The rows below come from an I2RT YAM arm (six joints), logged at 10 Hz.
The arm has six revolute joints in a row. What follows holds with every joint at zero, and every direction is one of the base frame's. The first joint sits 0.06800 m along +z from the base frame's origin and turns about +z. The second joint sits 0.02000 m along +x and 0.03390 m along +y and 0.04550 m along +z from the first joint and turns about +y. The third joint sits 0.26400 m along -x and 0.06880 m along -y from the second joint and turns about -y. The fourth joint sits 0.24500 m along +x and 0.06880 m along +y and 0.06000 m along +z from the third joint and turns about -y. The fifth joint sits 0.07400 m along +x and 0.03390 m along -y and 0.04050 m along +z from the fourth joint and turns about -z. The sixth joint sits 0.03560 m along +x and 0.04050 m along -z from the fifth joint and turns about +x. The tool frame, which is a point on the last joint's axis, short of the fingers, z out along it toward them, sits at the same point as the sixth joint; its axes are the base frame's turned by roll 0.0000, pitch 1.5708 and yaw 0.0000 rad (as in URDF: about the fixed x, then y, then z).
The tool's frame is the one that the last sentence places.
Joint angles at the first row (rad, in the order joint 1, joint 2, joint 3, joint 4, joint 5, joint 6):
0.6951, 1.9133, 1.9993, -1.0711, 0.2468, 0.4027
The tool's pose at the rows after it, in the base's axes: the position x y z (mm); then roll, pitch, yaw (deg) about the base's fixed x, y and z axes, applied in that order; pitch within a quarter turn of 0, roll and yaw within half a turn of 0:
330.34 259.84 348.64 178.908 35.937 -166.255
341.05 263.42 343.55 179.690 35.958 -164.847
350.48 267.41 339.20 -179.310 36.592 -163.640
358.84 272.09 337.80 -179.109 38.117 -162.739
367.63 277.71 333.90 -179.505 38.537 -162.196
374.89 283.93 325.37 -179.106 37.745 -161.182
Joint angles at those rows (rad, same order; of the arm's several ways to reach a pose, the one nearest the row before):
0.6865, 1.9657, 2.0564, -1.0753, 0.2385, 0.3682
0.6767, 2.0079, 2.0956, -1.0701, 0.2324, 0.3398
0.6707, 2.0448, 2.1295, -1.0567, 0.2374, 0.3156
0.6674, 2.0754, 2.1626, -1.0303, 0.2377, 0.2940
0.6642, 2.1179, 2.2095, -1.0231, 0.2257, 0.2815
0.6646, 2.1638, 2.2507, -1.0308, 0.2184, 0.2705

